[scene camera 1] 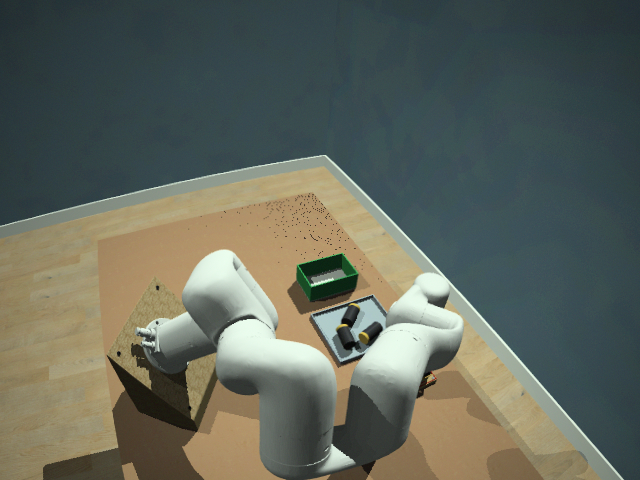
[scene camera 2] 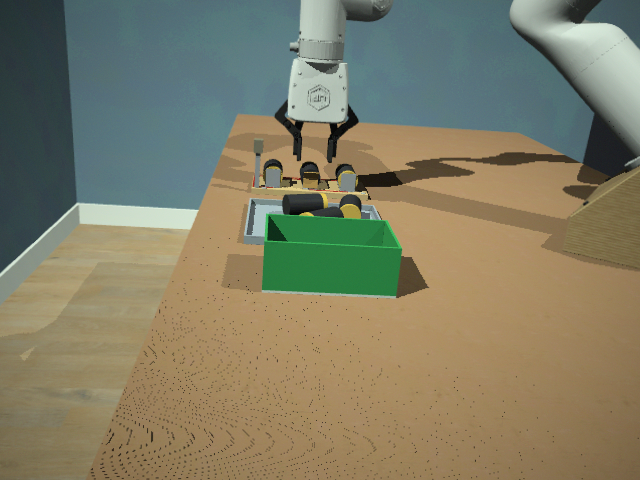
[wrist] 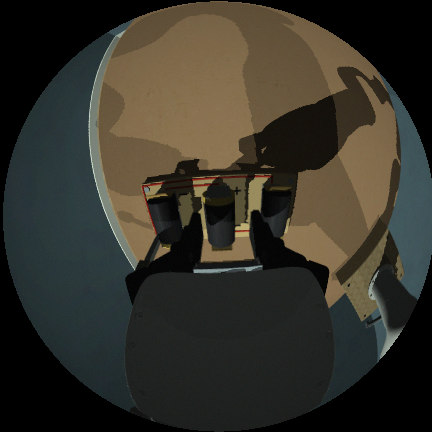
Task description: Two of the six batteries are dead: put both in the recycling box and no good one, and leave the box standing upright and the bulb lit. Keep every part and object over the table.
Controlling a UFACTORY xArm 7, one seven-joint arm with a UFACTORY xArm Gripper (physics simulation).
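Seen in the pictures: gripper, fingertip midpoint: (scene camera 2: pixel 313 160) (wrist: pixel 225 223); arm's base, link origin: (scene camera 1: pixel 166 346) (wrist: pixel 380 281).
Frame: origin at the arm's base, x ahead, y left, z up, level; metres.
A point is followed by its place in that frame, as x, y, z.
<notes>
My gripper (scene camera 2: pixel 314 158) {0.463, -0.268, -0.100} (wrist: pixel 225 223) {0.463, -0.268, -0.100} is partly open and empty, just above the middle battery (scene camera 2: pixel 309 172) (wrist: pixel 220 225) of the holder board (scene camera 2: pixel 289 191) {0.511, -0.222, -0.145} (wrist: pixel 256 192) {0.421, -0.277, -0.143}. In the wrist view its fingers appear on either side of that battery. A left battery (scene camera 2: pixel 272 169) {0.540, -0.241, -0.109} (wrist: pixel 165 220) {0.527, -0.279, -0.109} and a right battery (scene camera 2: pixel 345 174) {0.416, -0.224, -0.110} (wrist: pixel 276 212) {0.408, -0.266, -0.108} also sit in the board. Three loose black and yellow batteries (scene camera 1: pixel 351 314) {0.489, -0.033, -0.117} (scene camera 1: pixel 345 337) {0.430, -0.090, -0.118} (scene camera 1: pixel 370 333) {0.494, -0.113, -0.118} lie in the grey tray (scene camera 1: pixel 328 324) {0.434, -0.009, -0.151} (scene camera 2: pixel 255 227) {0.586, -0.044, -0.150}. The green recycling box (scene camera 1: pixel 333 289) {0.509, 0.080, -0.129} (scene camera 2: pixel 330 268) {0.526, 0.179, -0.121} stands upright; its visible floor is bare. I cannot make out the bulb.
A lever with a square end (scene camera 2: pixel 258 146) {0.566, -0.231, -0.072} rises at the board's left end. The tray lies between the board and the green box. The arm's wooden base block (scene camera 1: pixel 149 304) {-0.002, 0.078, 0.062} (scene camera 2: pixel 602 222) {0.122, 0.064, -0.100} (wrist: pixel 353 287) {0.107, 0.032, -0.065} stands on the other side of the table. The arm hides most of the board in scene camera 1.
</notes>
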